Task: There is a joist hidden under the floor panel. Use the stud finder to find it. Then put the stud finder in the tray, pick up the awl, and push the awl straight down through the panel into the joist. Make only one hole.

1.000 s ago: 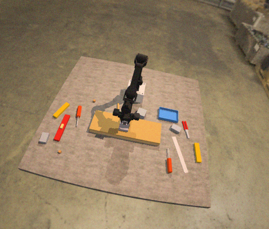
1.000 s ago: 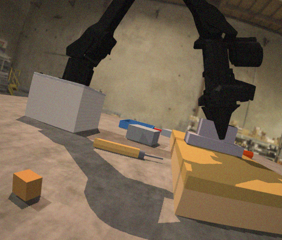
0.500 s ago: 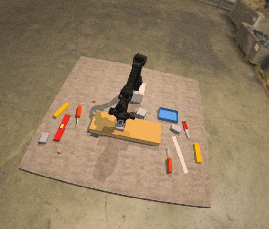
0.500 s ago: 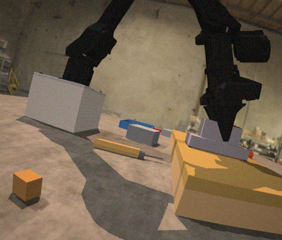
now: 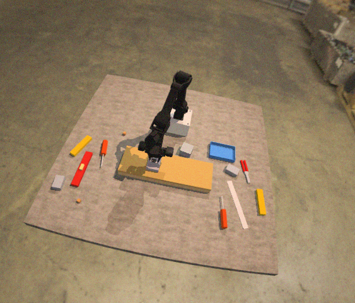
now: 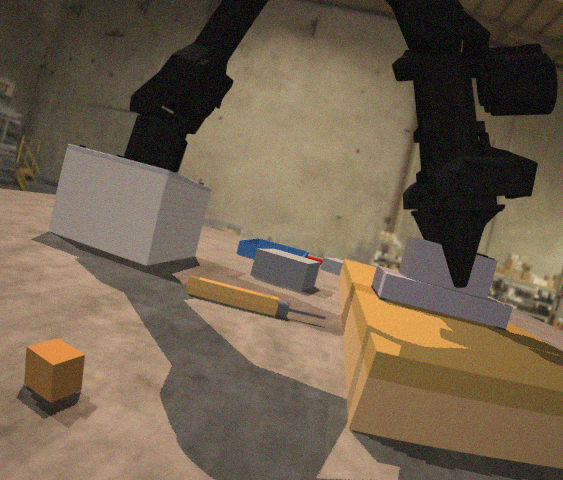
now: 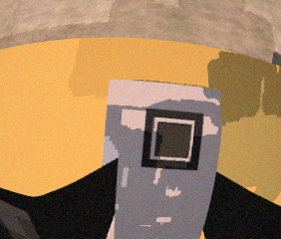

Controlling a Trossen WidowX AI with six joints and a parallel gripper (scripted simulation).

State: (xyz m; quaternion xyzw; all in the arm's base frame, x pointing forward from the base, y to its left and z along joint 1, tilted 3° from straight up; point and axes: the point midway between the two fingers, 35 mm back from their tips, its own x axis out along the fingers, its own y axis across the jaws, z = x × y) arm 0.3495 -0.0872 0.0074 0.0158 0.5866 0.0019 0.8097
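My gripper tip is now 21 cm past the blue tray, 40 cm to the right of it and 5 cm above it. The rest, counted from my gripper tip: grey stud finder (2 cm above); square indicator window (2 cm ahead, 3 cm above); awl (16 cm behind, 2 cm to the right, 6 cm below).
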